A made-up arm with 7 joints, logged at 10 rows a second.
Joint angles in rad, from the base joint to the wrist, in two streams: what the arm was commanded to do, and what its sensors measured. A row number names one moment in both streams.
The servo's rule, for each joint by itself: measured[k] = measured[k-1] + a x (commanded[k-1-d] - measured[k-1]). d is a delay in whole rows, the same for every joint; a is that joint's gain. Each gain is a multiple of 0.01, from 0.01 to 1. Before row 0 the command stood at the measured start. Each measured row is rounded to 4 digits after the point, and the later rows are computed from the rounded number. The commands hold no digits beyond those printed.
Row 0, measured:
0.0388 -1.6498 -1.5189 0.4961 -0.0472 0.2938 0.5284
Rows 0 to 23, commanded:
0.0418 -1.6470 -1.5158 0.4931 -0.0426 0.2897 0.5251
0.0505 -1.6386 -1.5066 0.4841 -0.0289 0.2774 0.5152
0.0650 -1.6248 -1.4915 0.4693 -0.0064 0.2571 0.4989
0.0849 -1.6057 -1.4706 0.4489 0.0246 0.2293 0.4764
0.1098 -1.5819 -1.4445 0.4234 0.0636 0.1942 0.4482
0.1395 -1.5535 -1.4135 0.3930 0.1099 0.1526 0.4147
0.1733 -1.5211 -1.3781 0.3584 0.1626 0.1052 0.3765
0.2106 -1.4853 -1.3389 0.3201 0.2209 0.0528 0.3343
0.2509 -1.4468 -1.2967 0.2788 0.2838 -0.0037 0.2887
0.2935 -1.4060 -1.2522 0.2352 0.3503 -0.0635 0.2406
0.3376 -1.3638 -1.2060 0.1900 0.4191 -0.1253 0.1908
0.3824 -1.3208 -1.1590 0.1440 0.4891 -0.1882 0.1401
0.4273 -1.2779 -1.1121 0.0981 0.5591 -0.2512 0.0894
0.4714 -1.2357 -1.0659 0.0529 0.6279 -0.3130 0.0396
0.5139 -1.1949 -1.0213 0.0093 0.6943 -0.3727 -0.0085
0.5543 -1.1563 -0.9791 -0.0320 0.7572 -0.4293 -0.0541
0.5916 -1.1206 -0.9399 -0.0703 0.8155 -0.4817 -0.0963
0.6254 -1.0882 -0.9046 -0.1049 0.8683 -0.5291 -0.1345
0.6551 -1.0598 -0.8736 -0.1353 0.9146 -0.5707 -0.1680
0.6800 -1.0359 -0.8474 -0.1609 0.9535 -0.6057 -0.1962
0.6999 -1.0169 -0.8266 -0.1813 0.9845 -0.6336 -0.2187
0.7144 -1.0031 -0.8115 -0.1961 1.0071 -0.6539 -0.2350
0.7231 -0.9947 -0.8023 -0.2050 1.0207 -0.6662 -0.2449
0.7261 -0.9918 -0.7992 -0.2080 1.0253 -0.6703 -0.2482
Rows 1 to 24, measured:
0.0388 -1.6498 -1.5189 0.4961 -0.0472 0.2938 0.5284
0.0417 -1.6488 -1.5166 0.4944 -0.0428 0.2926 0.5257
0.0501 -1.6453 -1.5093 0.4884 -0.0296 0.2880 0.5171
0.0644 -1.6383 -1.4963 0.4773 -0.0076 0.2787 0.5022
0.0841 -1.6272 -1.4775 0.4608 0.0230 0.2639 0.4810
0.1088 -1.6118 -1.4534 0.4391 0.0616 0.2430 0.4541
0.1383 -1.5920 -1.4243 0.4124 0.1075 0.2159 0.4218
0.1719 -1.5679 -1.3906 0.3811 0.1598 0.1827 0.3847
0.2091 -1.5398 -1.3529 0.3457 0.2178 0.1437 0.3434
0.2492 -1.5082 -1.3119 0.3069 0.2805 0.0995 0.2985
0.2917 -1.4735 -1.2683 0.2653 0.3468 0.0506 0.2510
0.3358 -1.4362 -1.2228 0.2216 0.4155 -0.0022 0.2016
0.3805 -1.3970 -1.1762 0.1766 0.4854 -0.0580 0.1512
0.4254 -1.3565 -1.1294 0.1311 0.5554 -0.1160 0.1005
0.4696 -1.3154 -1.0830 0.0857 0.6243 -0.1751 0.0506
0.5121 -1.2744 -1.0380 0.0414 0.6908 -0.2344 0.0021
0.5526 -1.2342 -0.9950 -0.0012 0.7539 -0.2929 -0.0440
0.5900 -1.1956 -0.9548 -0.0413 0.8124 -0.3495 -0.0869
0.6240 -1.1591 -0.9182 -0.0782 0.8655 -0.4034 -0.1259
0.6539 -1.1253 -0.8856 -0.1113 0.9121 -0.4536 -0.1604
0.6790 -1.0949 -0.8577 -0.1401 0.9514 -0.4992 -0.1898
0.6991 -1.0684 -0.8350 -0.1640 0.9828 -0.5395 -0.2135
0.7138 -1.0462 -0.8178 -0.1826 1.0059 -0.5738 -0.2311
0.7227 -1.0287 -0.8065 -0.1956 1.0200 -0.6015 -0.2424
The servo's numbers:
d 1
a 0.96 0.34 0.73 0.58 0.95 0.30 0.82

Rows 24 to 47, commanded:
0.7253 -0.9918 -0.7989 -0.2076 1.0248 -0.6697 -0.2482
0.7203 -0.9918 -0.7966 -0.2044 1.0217 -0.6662 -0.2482
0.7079 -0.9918 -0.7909 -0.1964 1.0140 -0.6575 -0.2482
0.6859 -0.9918 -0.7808 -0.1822 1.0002 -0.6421 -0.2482
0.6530 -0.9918 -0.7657 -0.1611 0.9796 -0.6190 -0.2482
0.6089 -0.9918 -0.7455 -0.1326 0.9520 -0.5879 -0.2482
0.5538 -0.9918 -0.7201 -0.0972 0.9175 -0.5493 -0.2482
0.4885 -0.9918 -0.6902 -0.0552 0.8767 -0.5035 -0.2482
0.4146 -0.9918 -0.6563 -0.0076 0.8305 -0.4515 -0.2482
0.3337 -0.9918 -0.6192 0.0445 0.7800 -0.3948 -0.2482
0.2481 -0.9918 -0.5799 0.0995 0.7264 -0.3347 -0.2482
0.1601 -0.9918 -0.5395 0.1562 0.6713 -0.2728 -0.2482
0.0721 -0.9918 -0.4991 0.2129 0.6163 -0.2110 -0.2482
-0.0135 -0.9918 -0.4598 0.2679 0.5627 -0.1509 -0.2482
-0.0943 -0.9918 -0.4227 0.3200 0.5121 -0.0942 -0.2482
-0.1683 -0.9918 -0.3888 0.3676 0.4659 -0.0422 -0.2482
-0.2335 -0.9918 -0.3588 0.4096 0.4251 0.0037 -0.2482
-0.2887 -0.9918 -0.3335 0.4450 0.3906 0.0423 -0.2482
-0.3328 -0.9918 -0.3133 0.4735 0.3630 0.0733 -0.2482
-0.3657 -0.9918 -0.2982 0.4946 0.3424 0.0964 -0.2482
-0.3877 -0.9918 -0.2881 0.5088 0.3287 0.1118 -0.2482
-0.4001 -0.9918 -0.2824 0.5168 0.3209 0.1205 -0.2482
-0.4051 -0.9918 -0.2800 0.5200 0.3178 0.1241 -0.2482
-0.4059 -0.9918 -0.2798 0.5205 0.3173 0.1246 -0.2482
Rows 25 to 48, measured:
0.7260 -1.0162 -0.8012 -0.2028 1.0250 -0.6221 -0.2472
0.7253 -1.0079 -0.7995 -0.2056 1.0248 -0.6364 -0.2480
0.7205 -1.0024 -0.7974 -0.2049 1.0219 -0.6453 -0.2482
0.7084 -0.9988 -0.7927 -0.2000 1.0144 -0.6490 -0.2482
0.6868 -0.9964 -0.7840 -0.1897 1.0009 -0.6469 -0.2482
0.6544 -0.9948 -0.7706 -0.1731 0.9807 -0.6385 -0.2482
0.6107 -0.9938 -0.7523 -0.1496 0.9534 -0.6233 -0.2482
0.5561 -0.9931 -0.7288 -0.1192 0.9193 -0.6011 -0.2482
0.4912 -0.9927 -0.7006 -0.0821 0.8788 -0.5718 -0.2482
0.4177 -0.9924 -0.6683 -0.0389 0.8329 -0.5357 -0.2482
0.3371 -0.9922 -0.6325 0.0095 0.7826 -0.4934 -0.2482
0.2517 -0.9921 -0.5941 0.0617 0.7292 -0.4458 -0.2482
0.1638 -0.9920 -0.5542 0.1165 0.6742 -0.3939 -0.2482
0.0758 -0.9919 -0.5140 0.1724 0.6192 -0.3390 -0.2482
-0.0099 -0.9919 -0.4744 0.2278 0.5655 -0.2826 -0.2482
-0.0909 -0.9919 -0.4367 0.2813 0.5148 -0.2261 -0.2482
-0.1652 -0.9919 -0.4017 0.3314 0.4683 -0.1709 -0.2482
-0.2308 -0.9919 -0.3704 0.3768 0.4273 -0.1185 -0.2482
-0.2864 -0.9919 -0.3435 0.4164 0.3924 -0.0703 -0.2482
-0.3309 -0.9919 -0.3215 0.4495 0.3645 -0.0272 -0.2482
-0.3643 -0.9919 -0.3045 0.4757 0.3435 0.0099 -0.2482
-0.3868 -0.9919 -0.2925 0.4949 0.3294 0.0405 -0.2482
-0.3996 -0.9919 -0.2851 0.5076 0.3213 0.0645 -0.2482
-0.4049 -0.9919 -0.2814 0.5148 0.3180 0.0824 -0.2482

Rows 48 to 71, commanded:
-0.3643 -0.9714 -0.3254 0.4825 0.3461 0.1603 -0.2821
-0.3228 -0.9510 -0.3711 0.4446 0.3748 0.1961 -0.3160
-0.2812 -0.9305 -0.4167 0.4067 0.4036 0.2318 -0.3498
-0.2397 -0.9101 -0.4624 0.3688 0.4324 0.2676 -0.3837
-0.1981 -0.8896 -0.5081 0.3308 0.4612 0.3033 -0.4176
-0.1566 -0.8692 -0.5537 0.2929 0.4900 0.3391 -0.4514
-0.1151 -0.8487 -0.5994 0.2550 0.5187 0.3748 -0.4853
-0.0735 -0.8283 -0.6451 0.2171 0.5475 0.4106 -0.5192
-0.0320 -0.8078 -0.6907 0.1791 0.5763 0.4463 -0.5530
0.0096 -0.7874 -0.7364 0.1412 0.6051 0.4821 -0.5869
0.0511 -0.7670 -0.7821 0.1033 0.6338 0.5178 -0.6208
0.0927 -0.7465 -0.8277 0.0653 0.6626 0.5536 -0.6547
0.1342 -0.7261 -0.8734 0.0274 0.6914 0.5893 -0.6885
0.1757 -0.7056 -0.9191 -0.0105 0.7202 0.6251 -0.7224
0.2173 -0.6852 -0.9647 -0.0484 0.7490 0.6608 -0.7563
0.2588 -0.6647 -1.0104 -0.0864 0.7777 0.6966 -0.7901
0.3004 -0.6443 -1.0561 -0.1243 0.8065 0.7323 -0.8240
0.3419 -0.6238 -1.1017 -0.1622 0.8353 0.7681 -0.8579
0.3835 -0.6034 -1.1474 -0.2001 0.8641 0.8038 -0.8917
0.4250 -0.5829 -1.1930 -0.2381 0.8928 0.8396 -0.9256
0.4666 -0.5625 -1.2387 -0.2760 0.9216 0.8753 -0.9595
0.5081 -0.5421 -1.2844 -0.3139 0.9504 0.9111 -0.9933
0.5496 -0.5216 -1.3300 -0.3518 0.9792 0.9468 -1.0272
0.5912 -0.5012 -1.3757 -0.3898 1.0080 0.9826 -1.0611
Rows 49 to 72, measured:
-0.4059 -0.9919 -0.2802 0.5181 0.3173 0.0951 -0.2482
-0.3660 -0.9849 -0.3132 0.4975 0.3447 0.1147 -0.2760
-0.3245 -0.9734 -0.3555 0.4668 0.3733 0.1391 -0.3088
-0.2829 -0.9588 -0.4002 0.4319 0.4021 0.1669 -0.3424
-0.2414 -0.9422 -0.4456 0.3953 0.4309 0.1971 -0.3763
-0.1998 -0.9243 -0.4912 0.3579 0.4597 0.2290 -0.4102
-0.1583 -0.9056 -0.5368 0.3202 0.4885 0.2620 -0.4440
-0.1168 -0.8863 -0.5825 0.2824 0.5172 0.2958 -0.4779
-0.0752 -0.8666 -0.6282 0.2445 0.5460 0.3302 -0.5118
-0.0337 -0.8466 -0.6738 0.2066 0.5748 0.3650 -0.5456
0.0079 -0.8265 -0.7195 0.1687 0.6036 0.4001 -0.5795
0.0494 -0.8063 -0.7652 0.1308 0.6323 0.4354 -0.6134
0.0910 -0.7860 -0.8108 0.0928 0.6611 0.4709 -0.6473
0.1325 -0.7656 -0.8565 0.0549 0.6899 0.5064 -0.6811
0.1740 -0.7452 -0.9022 0.0170 0.7187 0.5420 -0.7150
0.2156 -0.7248 -0.9478 -0.0209 0.7475 0.5776 -0.7489
0.2571 -0.7044 -0.9935 -0.0589 0.7762 0.6133 -0.7827
0.2987 -0.6840 -1.0392 -0.0968 0.8050 0.6490 -0.8166
0.3402 -0.6635 -1.0848 -0.1347 0.8338 0.6847 -0.8505
0.3818 -0.6431 -1.1305 -0.1726 0.8626 0.7204 -0.8843
0.4233 -0.6226 -1.1761 -0.2106 0.8913 0.7562 -0.9182
0.4649 -0.6022 -1.2218 -0.2485 0.9201 0.7919 -0.9521
0.5064 -0.5818 -1.2675 -0.2864 0.9489 0.8277 -0.9859
0.5479 -0.5613 -1.3131 -0.3243 0.9777 0.8634 -1.0198

